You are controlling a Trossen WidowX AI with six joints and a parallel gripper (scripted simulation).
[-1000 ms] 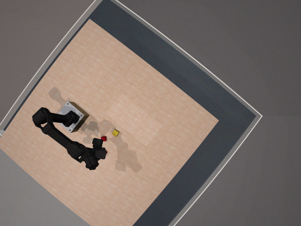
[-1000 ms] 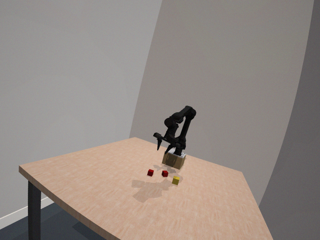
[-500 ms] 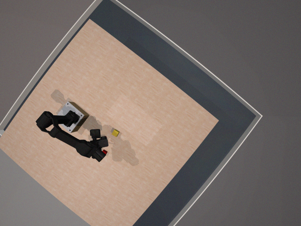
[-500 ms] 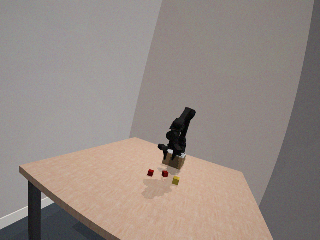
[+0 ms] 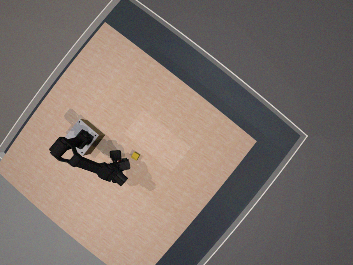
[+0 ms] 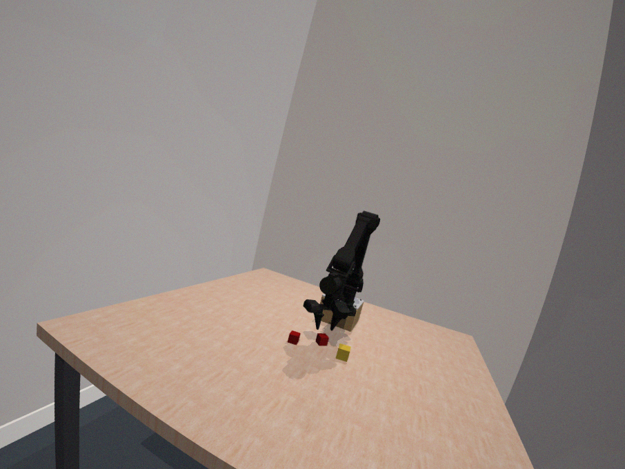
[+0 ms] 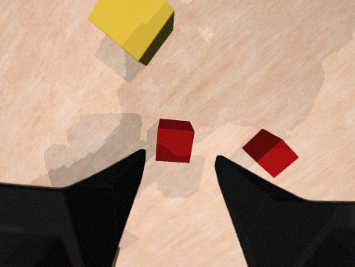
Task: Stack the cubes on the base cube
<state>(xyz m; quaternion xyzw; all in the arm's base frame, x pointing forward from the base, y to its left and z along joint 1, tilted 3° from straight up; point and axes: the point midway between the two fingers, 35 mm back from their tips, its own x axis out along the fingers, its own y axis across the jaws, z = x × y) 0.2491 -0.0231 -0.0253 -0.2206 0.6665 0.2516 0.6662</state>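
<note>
My gripper tip is now 40 mm short of the yellow base cube, 90 mm to the right of it and 40 mm above it.
</note>
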